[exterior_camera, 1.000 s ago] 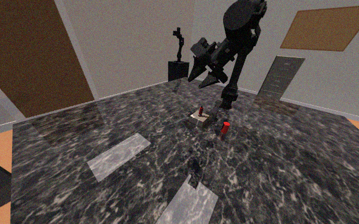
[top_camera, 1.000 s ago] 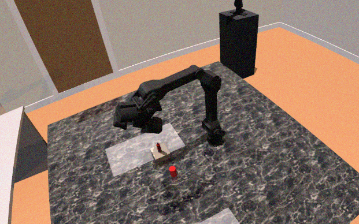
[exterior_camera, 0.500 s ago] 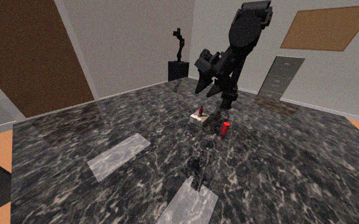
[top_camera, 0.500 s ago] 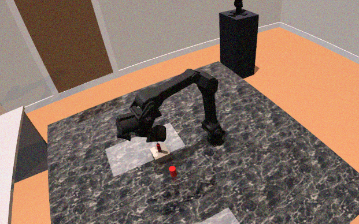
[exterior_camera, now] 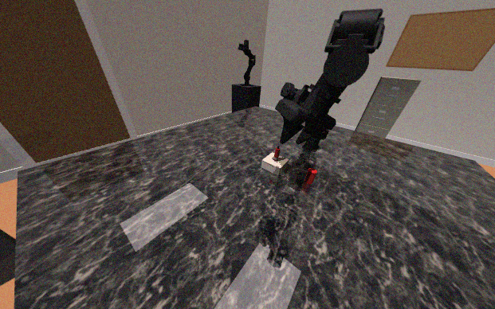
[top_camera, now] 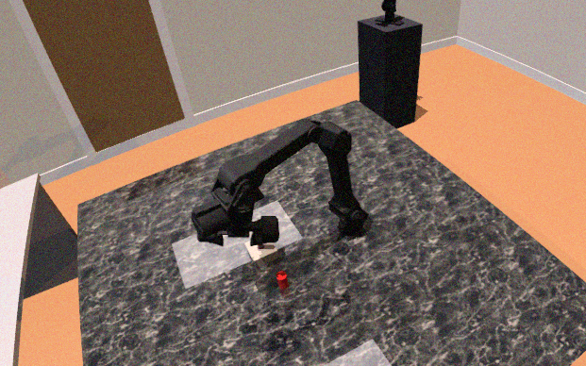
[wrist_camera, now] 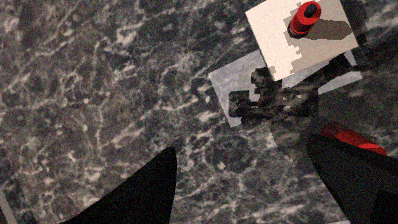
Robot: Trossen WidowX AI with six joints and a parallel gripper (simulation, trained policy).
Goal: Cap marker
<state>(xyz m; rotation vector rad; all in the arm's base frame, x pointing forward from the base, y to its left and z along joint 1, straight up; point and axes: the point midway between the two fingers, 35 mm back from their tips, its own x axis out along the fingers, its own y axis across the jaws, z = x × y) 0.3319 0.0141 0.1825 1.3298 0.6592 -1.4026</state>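
Right now the red cap is 13 cm below my gripper tip, 8 cm behind it and 7 cm to the left of it. Also, from my gripper tip: pale holder block 13 cm below, 7 cm behind, 6 cm to the right; then red marker 8 cm below, 7 cm behind, 6 cm to the right.
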